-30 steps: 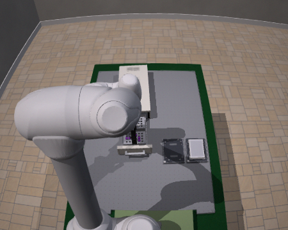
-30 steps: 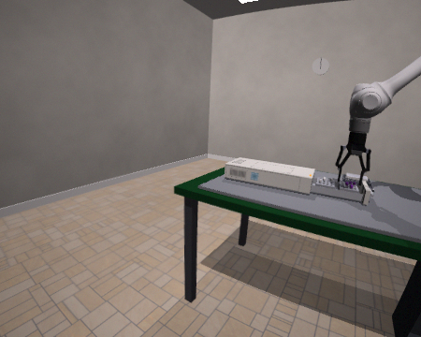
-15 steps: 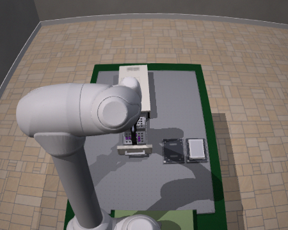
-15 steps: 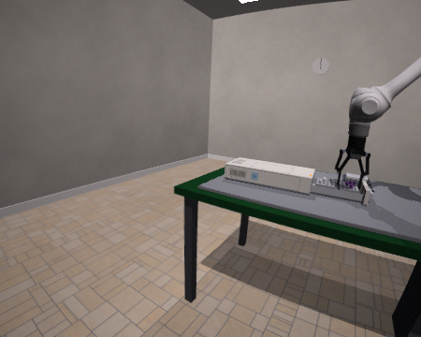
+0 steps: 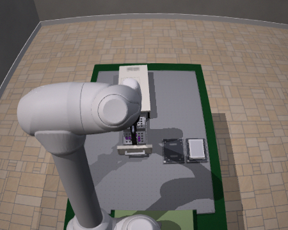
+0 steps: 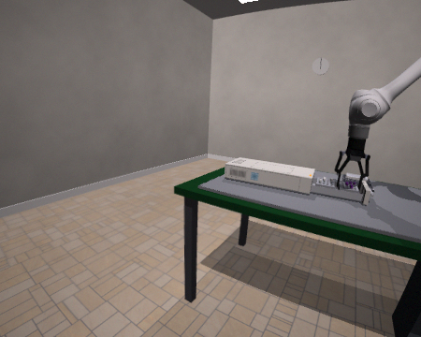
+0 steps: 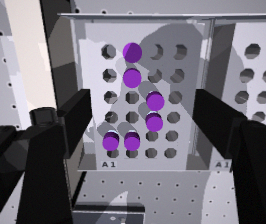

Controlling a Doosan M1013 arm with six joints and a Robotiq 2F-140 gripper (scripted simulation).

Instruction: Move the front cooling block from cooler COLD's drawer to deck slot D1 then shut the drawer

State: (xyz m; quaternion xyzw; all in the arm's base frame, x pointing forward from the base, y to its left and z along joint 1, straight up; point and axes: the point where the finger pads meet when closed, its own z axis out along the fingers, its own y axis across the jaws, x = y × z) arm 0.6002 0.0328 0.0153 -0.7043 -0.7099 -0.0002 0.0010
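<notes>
My hand is 3 cm above the cooling block. Also, from my hand: drawer: 3 cm below, 3 cm ahead; then deck slot D1: 22 cm to the right, 7 cm behind, 6 cm below; then cooler COLD: 21 cm ahead, 2 cm below.
</notes>
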